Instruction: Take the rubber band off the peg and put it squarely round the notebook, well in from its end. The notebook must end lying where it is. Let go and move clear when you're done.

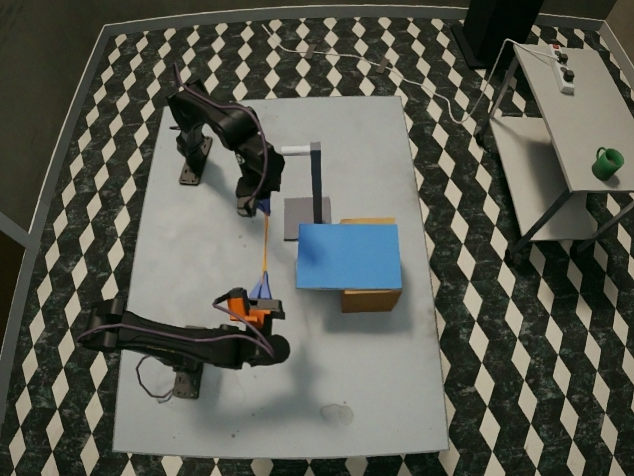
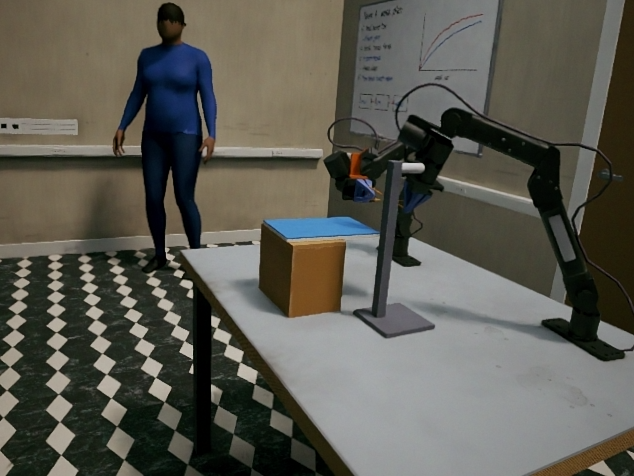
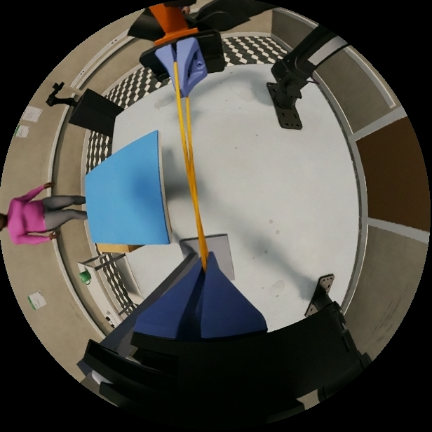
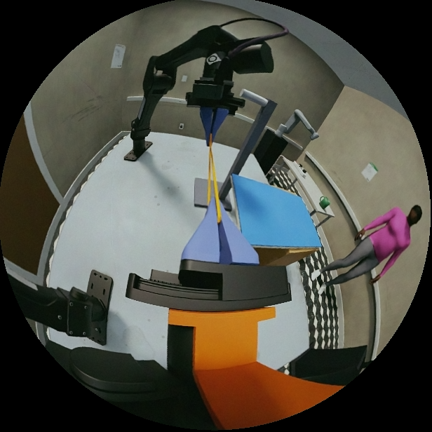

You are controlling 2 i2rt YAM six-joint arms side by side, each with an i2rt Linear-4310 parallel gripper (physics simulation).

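Frame: origin at the left arm's base, x right, y back, z down, level; millimetres.
Where they show: left gripper, fingertip midpoint: [image 1: 268, 214] [image 2: 405, 211]; right gripper, fingertip midpoint: [image 1: 265, 271] [image 2: 373, 195]; left arm's base at its link origin: [image 1: 196, 160] [image 2: 580, 339]; right arm's base at its link origin: [image 1: 191, 361] [image 2: 397, 256].
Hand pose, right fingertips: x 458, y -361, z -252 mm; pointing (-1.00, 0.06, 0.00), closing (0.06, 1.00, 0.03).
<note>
Things, the pixels of their top centre, and the offset from my right fingertips. "*": a spot on its surface instead. Level surfaces: height alone.
- orange rubber band at a spot on its surface: [image 1: 265, 243] * dx -65, dy +10, dz -10 mm
- blue notebook at its top centre: [image 1: 349, 254] [image 2: 320, 226] dx -90, dy -183, dz +62 mm
- white peg at its top centre: [image 1: 296, 148] [image 2: 410, 163] dx -254, dy -41, dz -127 mm
- brown block at its top centre: [image 1: 370, 253] [image 2: 302, 232] dx -103, dy -237, dz +73 mm
- table at its surface level: dz +251 mm
- peg's grey post at its top centre: [image 2: 395, 161] [image 1: 315, 146] dx -261, dy -83, dz -131 mm
- flat base at a spot on its surface: [image 2: 402, 321] * dx -302, dy -39, dz +240 mm
The orange rubber band [image 1: 265, 243] [image 3: 192, 182] [image 4: 212, 172] is stretched taut between my two grippers, its strands close together, off the peg. My left gripper [image 1: 266, 212] [image 3: 209, 256] [image 4: 208, 146] is shut on one end. My right gripper [image 1: 264, 276] [image 4: 213, 200] [image 3: 181, 93] is shut on the other end. The blue notebook [image 1: 348, 256] [image 2: 317, 226] [image 3: 132, 195] [image 4: 272, 212] lies flat on a brown block, one end jutting out towards the band. The band is apart from it, beyond that end. The white peg [image 1: 296, 150] [image 2: 412, 168] on its post is bare.
The brown block [image 1: 369, 301] [image 2: 316, 279] stands on the table [image 1: 358, 128] under the notebook. The peg's grey post [image 2: 386, 245] [image 1: 317, 187] rises from a flat base [image 2: 402, 321] close beside the notebook and my left gripper. A trolley with a green mug [image 1: 607, 163] stands beyond the table.
</note>
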